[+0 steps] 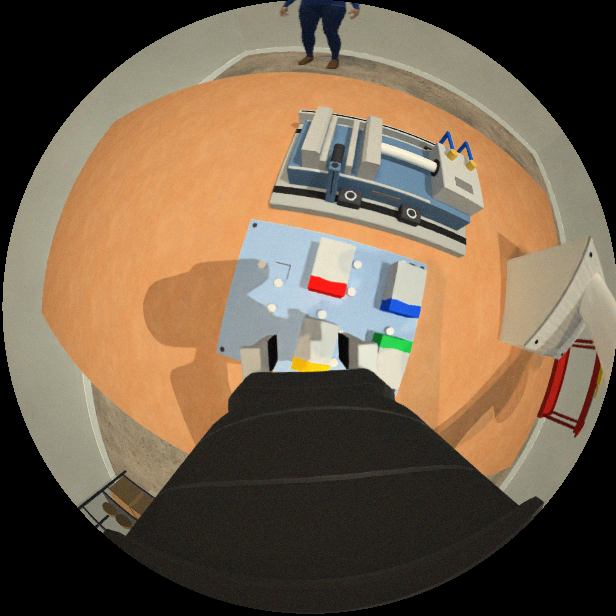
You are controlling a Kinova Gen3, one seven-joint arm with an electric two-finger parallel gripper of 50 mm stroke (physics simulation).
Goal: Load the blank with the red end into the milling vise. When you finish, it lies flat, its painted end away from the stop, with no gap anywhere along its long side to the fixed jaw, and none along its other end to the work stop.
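The blank with the red end (328, 268) lies on a light blue locating plate (321, 298) among white pegs, with its red end toward me. The milling vise (373, 166) stands beyond the plate, its two grey jaws apart and the slot between them empty. My gripper (307, 353) is open at the plate's near edge. Its fingers hang on either side of a blank with a yellow end (312, 351), and a gap shows at the left finger. The red-ended blank is ahead of the fingertips and apart from them.
A blue-ended blank (403, 289) and a green-ended blank (391, 356) lie on the right side of the plate. A grey box on a red frame (554, 298) stands at the table's right edge. A person (320, 28) stands beyond the table.
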